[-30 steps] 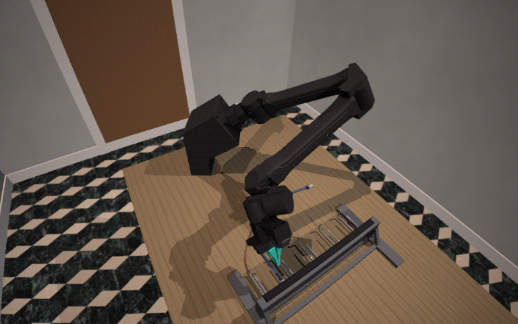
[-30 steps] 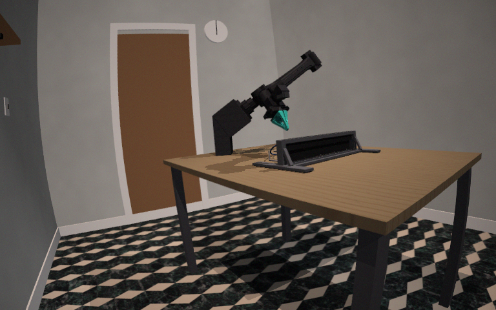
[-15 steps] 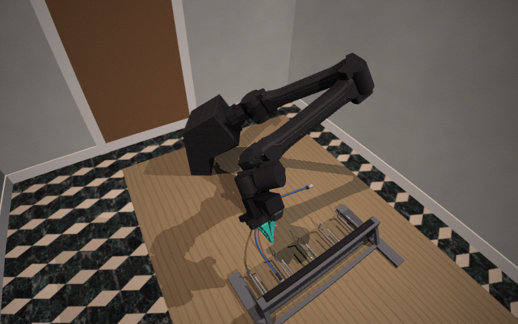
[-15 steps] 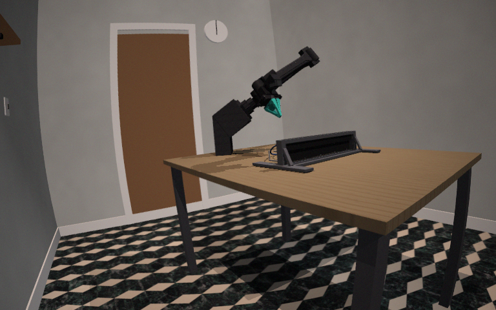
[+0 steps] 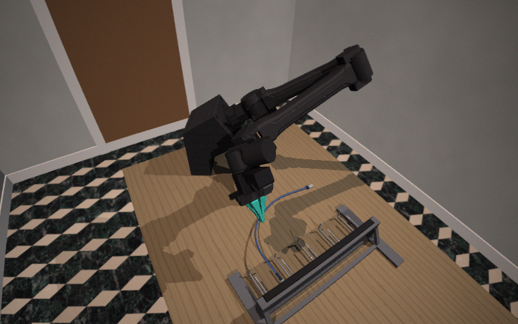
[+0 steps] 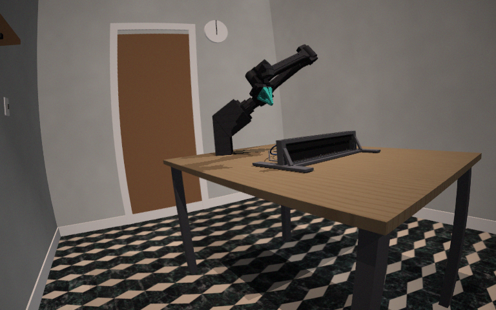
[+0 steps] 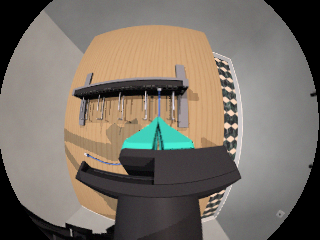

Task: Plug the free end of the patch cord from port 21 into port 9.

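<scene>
My hand is 310 mm to the right of the plug, 250 mm past it and 240 mm above it.
</scene>
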